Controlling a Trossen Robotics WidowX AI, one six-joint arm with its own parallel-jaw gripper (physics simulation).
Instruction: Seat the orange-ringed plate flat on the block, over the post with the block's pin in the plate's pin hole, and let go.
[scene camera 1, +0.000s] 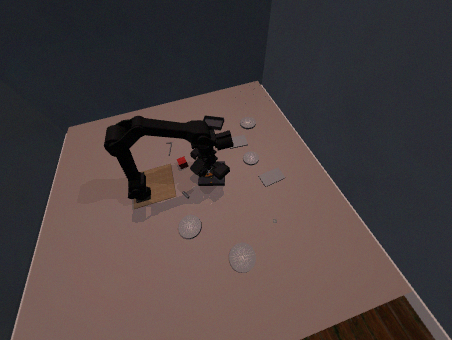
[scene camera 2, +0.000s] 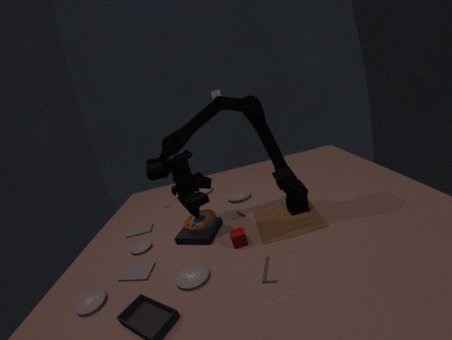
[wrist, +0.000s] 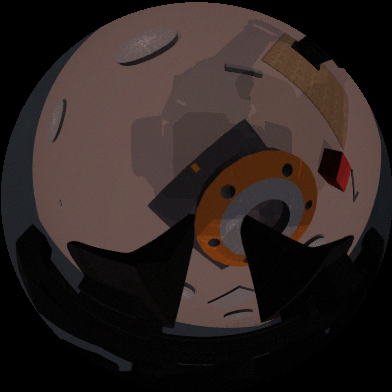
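Pixels of known places: gripper, fingertip midpoint: (scene camera 1: 212, 172) (scene camera 2: 195, 216) (wrist: 217, 220); arm's base, origin of the base link: (scene camera 1: 143, 195) (scene camera 2: 298, 208).
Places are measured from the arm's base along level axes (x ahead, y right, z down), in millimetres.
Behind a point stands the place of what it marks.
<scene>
The orange-ringed plate (scene camera 1: 208, 175) {x 318, y 31, z -62 mm} (scene camera 2: 189, 224) {x 354, y -34, z -55 mm} (wrist: 212, 200) {x 326, y 28, z -62 mm} has a grey inner ring, a central hole and several small holes. My gripper (scene camera 1: 209, 171) {x 339, y 14, z -53 mm} (scene camera 2: 197, 216) {x 339, y 14, z -53 mm} (wrist: 217, 220) {x 339, y 14, z -53 mm} points down and is shut on the plate near its inner ring. The dark square block (scene camera 1: 211, 182) {x 322, y 47, z -22 mm} (scene camera 2: 195, 239) {x 341, y -71, z -18 mm} (wrist: 175, 192) {x 350, y 50, z -21 mm} lies on the table under the plate, with part of its top showing beside the orange ring in the wrist view. A small orange mark (wrist: 195, 168) {x 322, y 45, z -23 mm} shows on that part. The plate hides the post. I cannot tell whether plate and block touch, or where the pin is.
A red cube (scene camera 1: 182, 162) {x 211, y -98, z -37 mm} (scene camera 2: 239, 238) {x 205, y -130, z -29 mm} (wrist: 345, 170) {x 203, y -112, z -37 mm} stands near the block, beside the wooden board (scene camera 1: 162, 182) {x 92, y -40, z 0 mm} (scene camera 2: 290, 223) {x 49, y -73, z 0 mm} under the arm's base. A short rod (scene camera 1: 185, 194) {x 193, y 63, z -8 mm} (wrist: 243, 70) {x 197, y 60, z -6 mm}, pale domed discs, flat grey slabs and a dark tray (scene camera 2: 160, 302) {x 395, y -319, z -21 mm} lie around.
</scene>
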